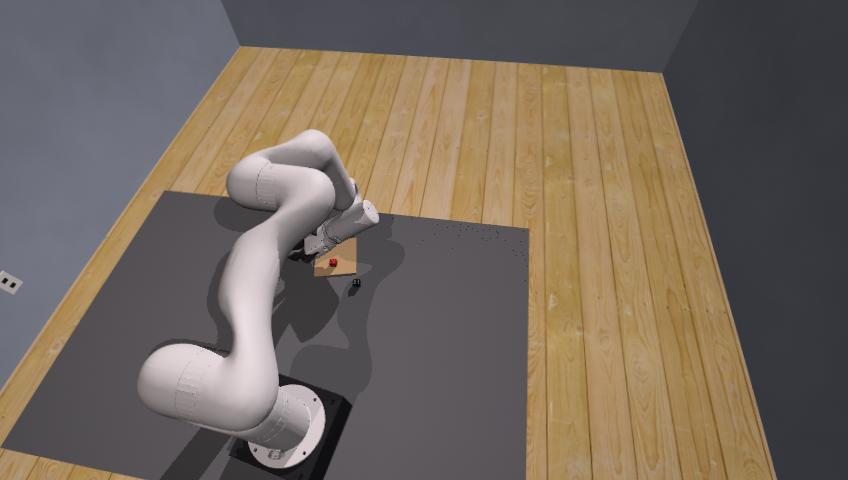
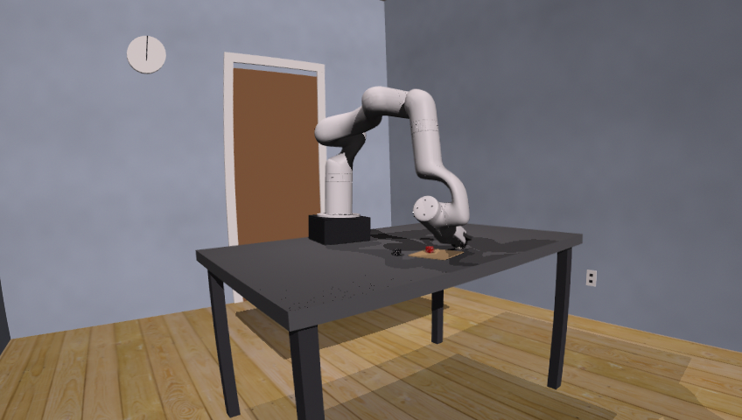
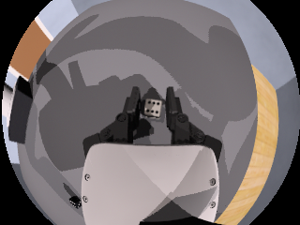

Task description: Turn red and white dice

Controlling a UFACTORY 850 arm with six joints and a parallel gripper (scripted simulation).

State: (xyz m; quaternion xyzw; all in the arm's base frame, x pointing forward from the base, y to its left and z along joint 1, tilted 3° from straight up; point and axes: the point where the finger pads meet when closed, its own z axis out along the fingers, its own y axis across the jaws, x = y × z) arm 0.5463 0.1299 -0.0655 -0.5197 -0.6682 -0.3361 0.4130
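The white die lies 2 cm below my hand. Also, from my hand: red die (13 cm to the right, 3 cm behind, 1 cm below); tan mat (13 cm to the right, 2 cm below); black die (22 cm to the right, 10 cm behind, 2 cm below).
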